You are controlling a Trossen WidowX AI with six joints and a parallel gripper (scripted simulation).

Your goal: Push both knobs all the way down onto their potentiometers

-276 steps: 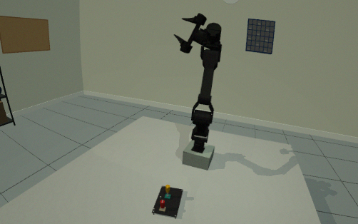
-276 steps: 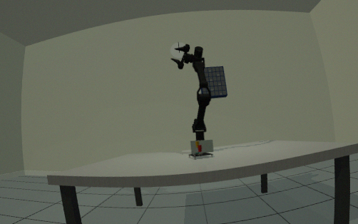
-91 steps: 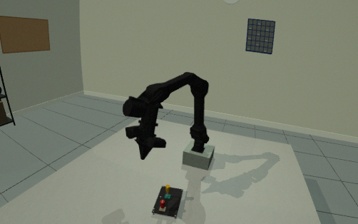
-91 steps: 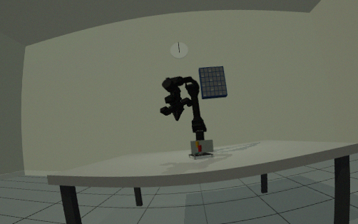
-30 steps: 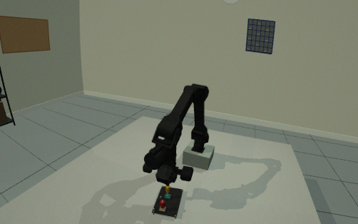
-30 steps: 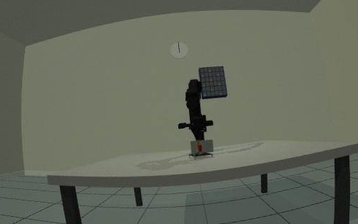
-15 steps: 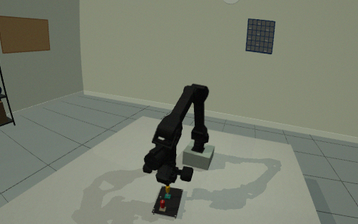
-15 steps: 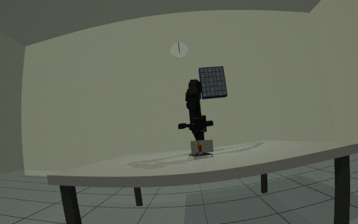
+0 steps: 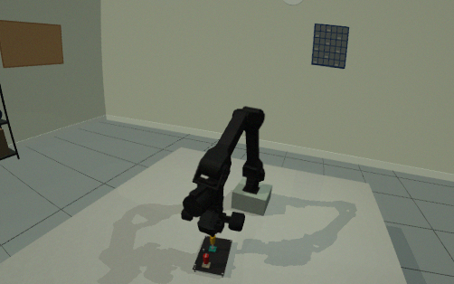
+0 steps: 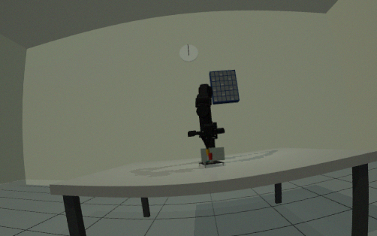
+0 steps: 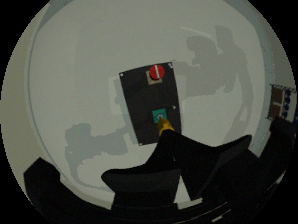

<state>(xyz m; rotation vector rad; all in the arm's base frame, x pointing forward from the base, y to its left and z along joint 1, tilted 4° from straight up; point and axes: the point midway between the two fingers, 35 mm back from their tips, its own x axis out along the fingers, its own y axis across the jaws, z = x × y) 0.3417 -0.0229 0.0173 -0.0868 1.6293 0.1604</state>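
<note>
My gripper tip is 1 cm above the yellow knob. From my gripper tip the other things lie so: red knob (7 cm ahead, 1 cm to the left, 3 cm below).
</note>
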